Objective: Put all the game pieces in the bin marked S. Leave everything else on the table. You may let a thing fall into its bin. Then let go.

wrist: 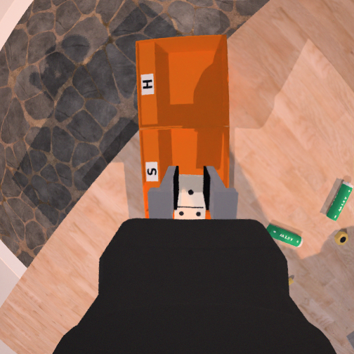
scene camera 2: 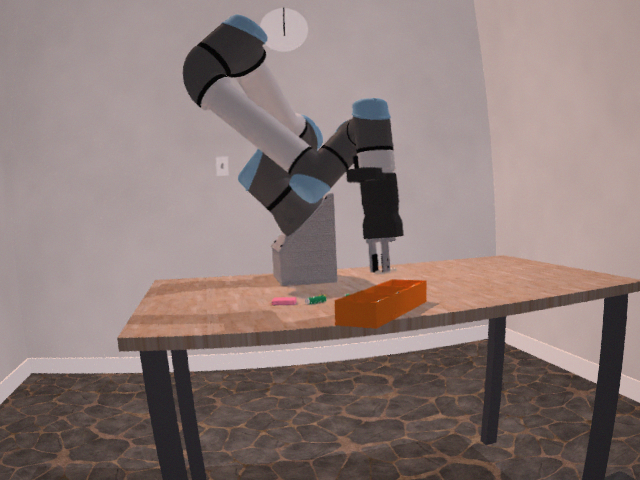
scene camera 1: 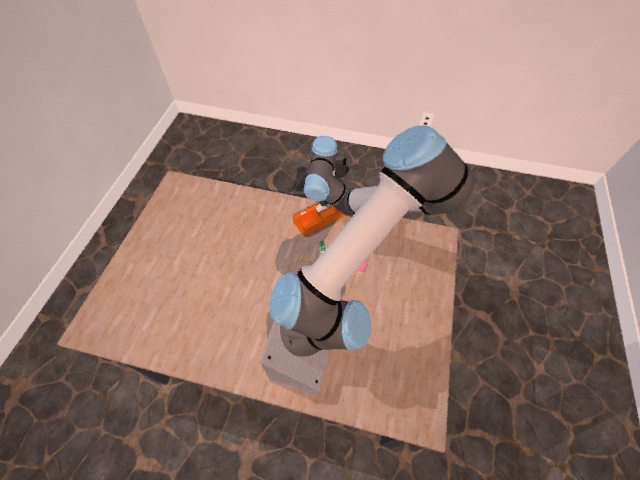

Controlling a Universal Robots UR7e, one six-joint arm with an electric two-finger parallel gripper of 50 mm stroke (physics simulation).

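Seen in the pictures: gripper, between the fingertips: [scene camera 2: 380,271] [scene camera 1: 327,204]; arm's base, origin of its link: [scene camera 2: 304,216].
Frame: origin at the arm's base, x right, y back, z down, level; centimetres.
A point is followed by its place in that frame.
My gripper [scene camera 2: 379,267] @(z 9.8, x -0.7, y -53.0 cm) [wrist: 190,179] is shut on a white domino [wrist: 190,200] with black dots and a dividing line. It holds the domino well above the table. In the wrist view the domino overlaps the lower part of the compartment marked S [wrist: 185,145] of an orange two-part bin [scene camera 1: 305,227] @(z 17.4, x -8.2, y -46.0 cm) [scene camera 2: 355,313] @(z 15.6, x 7.9, y -61.9 cm). The S label [wrist: 151,171] is on the left side of that compartment. The visible part of its floor shows no piece. The fingers and domino hide its near end. The arm hides part of the table in scene camera 1.
The compartment marked H [wrist: 192,80] adjoins S. Two green batteries [wrist: 340,201] [wrist: 284,235] lie right of the bin in the wrist view, near a small brass-coloured thing [wrist: 341,239]. A pink block [scene camera 1: 362,267] @(z 17.1, x 15.9, y -31.9 cm) [scene camera 2: 284,301] @(z 17.3, x 14.8, y -34.9 cm) lies farther off. The bin stands near the table edge.
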